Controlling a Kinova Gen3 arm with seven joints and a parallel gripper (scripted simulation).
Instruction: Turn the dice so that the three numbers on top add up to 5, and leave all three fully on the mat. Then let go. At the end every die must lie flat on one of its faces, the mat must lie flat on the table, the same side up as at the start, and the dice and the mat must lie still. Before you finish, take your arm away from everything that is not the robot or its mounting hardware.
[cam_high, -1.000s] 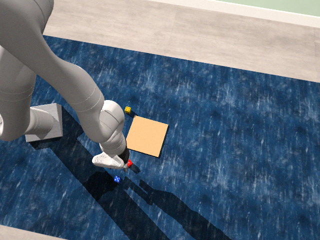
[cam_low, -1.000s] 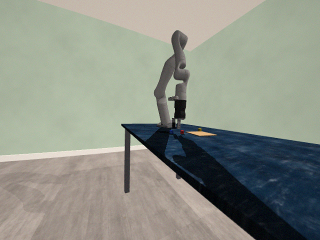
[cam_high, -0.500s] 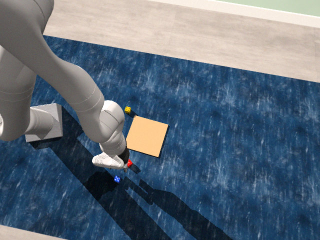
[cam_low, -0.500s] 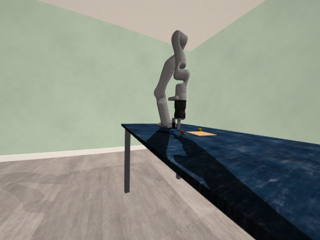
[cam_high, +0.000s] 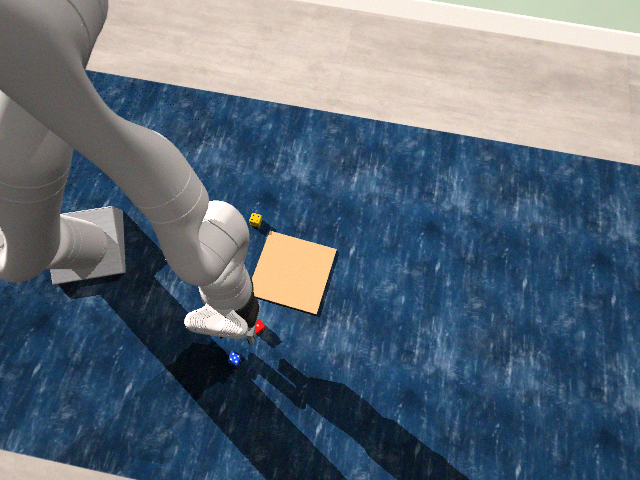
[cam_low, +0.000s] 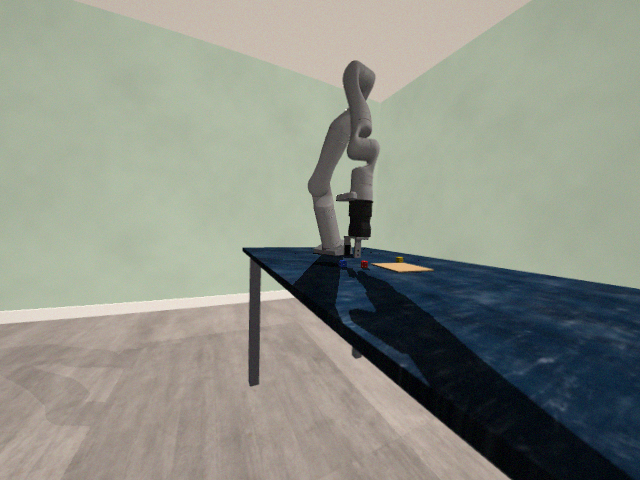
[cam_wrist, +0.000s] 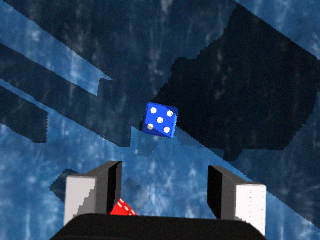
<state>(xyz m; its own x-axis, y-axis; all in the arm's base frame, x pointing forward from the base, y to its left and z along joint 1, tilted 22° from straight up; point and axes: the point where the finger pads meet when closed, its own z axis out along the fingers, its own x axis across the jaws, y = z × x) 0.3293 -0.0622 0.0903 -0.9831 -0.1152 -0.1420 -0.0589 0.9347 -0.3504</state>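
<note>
The red die is 40 mm below my hand, 30 mm to the left of it and 30 mm ahead of it. Also, from my hand: blue die: 40 mm to the right, 40 mm below, 10 mm ahead; tan mat: 160 mm to the left, 60 mm ahead, 50 mm below; yellow die: 240 mm to the left, 40 mm below, 40 mm behind.
</note>
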